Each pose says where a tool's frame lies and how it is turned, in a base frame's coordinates. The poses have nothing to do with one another.
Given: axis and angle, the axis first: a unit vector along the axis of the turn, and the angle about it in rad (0 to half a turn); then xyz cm.
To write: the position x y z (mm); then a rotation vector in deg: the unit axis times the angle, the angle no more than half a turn. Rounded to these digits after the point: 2 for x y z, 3 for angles.
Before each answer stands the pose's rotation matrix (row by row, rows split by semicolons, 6 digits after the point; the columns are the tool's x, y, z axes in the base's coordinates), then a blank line. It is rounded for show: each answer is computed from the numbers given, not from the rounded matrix.
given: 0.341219 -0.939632 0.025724 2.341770 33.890 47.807 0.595
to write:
-0.499271 -0.562489 -0.659041; -0.525589 0.801314 -0.285748; 0.688828 0.203719 -0.695711

338.90 478.07 5.95 45.783 -126.074 3.451
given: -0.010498 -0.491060 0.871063 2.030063 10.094 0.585 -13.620
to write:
-0.443132 -0.773361 -0.453373; 0.788242 -0.095256 -0.607949; 0.426977 -0.626769 0.651806

100.94 5.85 -136.20 -1.221 -57.117 101.317
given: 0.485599 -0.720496 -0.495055 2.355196 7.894 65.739 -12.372
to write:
-0.304020 -0.246616 -0.920191; -0.947428 0.179416 0.264935; 0.099760 0.952360 -0.288197

78.94 657.39 -123.72 65.528 -97.226 -66.804
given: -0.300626 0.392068 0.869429 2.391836 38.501 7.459 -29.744
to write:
-0.575337 -0.796608 -0.185481; 0.388355 -0.465639 0.795211; -0.719839 0.385482 0.577266

385.01 74.59 -297.44 -41.198 53.730 119.148
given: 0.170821 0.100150 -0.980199 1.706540 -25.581 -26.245 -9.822
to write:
-0.102199 0.990605 -0.090869; -0.951759 -0.123940 -0.280701; -0.289326 0.057798 0.955484

-255.81 -262.45 -98.22 16.702 9.792 -95.841
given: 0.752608 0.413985 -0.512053 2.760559 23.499 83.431 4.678
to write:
0.163933 0.791213 -0.589158; 0.410369 -0.597805 -0.688641; -0.897064 -0.128881 -0.422689

234.99 834.31 46.78 119.039 65.479 -80.991
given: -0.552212 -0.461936 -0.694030 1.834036 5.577 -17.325 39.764
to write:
0.124076 0.991584 0.036954; -0.348659 0.008700 0.937209; 0.929000 -0.129169 0.346805

55.77 -173.25 397.64 -58.028 -48.541 -72.930
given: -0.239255 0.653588 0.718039 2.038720 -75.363 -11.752 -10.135
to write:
-0.367973 -0.867759 0.334052; 0.413950 0.168815 0.894509; -0.832611 0.467436 0.297090

-753.63 -117.52 -101.35 -27.947 76.346 83.874
